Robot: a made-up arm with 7 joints.
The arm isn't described. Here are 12 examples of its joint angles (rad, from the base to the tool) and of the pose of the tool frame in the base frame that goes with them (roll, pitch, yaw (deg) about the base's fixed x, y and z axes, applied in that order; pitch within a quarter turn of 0, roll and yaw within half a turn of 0; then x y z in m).
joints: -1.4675 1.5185 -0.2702 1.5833 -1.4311 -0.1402 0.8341
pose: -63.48 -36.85 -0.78 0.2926 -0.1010 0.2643
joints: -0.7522 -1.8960 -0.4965 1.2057 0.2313 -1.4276 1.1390
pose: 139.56 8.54 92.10 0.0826 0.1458 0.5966
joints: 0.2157 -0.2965 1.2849 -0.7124 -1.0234 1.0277 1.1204
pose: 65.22 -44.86 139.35 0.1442 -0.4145 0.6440
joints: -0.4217 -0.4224 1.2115 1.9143 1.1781 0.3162 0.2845
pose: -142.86 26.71 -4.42 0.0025 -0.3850 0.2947
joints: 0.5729 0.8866 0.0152 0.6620 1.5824 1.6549 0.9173
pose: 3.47 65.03 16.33 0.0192 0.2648 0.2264
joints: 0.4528 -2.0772 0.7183 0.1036 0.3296 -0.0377 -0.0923
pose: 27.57 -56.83 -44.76 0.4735 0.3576 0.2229
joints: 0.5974 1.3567 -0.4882 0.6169 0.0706 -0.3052 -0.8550
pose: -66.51 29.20 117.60 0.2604 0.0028 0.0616
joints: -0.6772 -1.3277 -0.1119 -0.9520 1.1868 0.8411 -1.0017
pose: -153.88 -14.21 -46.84 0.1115 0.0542 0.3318
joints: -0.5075 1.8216 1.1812 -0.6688 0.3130 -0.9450 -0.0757
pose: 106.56 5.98 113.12 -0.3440 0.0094 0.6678
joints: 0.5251 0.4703 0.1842 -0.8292 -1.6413 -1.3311 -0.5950
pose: 106.76 21.09 173.39 -0.1639 -0.3553 0.3454
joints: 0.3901 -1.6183 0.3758 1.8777 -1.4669 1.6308 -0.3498
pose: 127.93 -36.13 -104.78 0.1639 0.2075 0.3470
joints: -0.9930 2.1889 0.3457 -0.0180 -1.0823 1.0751 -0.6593
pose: 62.62 42.51 -6.29 -0.0813 0.1906 0.6850
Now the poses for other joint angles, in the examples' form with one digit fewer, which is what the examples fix.
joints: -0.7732 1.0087 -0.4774 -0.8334 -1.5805 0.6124 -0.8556
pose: 93.3 21.8 42.1 -0.207 -0.018 0.585
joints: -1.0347 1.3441 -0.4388 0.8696 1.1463 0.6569 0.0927
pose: -114.3 -2.8 -134.9 -0.063 0.169 0.355
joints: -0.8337 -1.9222 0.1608 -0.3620 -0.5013 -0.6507 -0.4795
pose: -7.7 30.9 -75.9 0.185 0.338 0.018
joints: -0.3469 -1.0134 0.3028 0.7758 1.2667 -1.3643 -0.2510
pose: -64.2 21.8 -104.7 -0.013 0.068 0.102
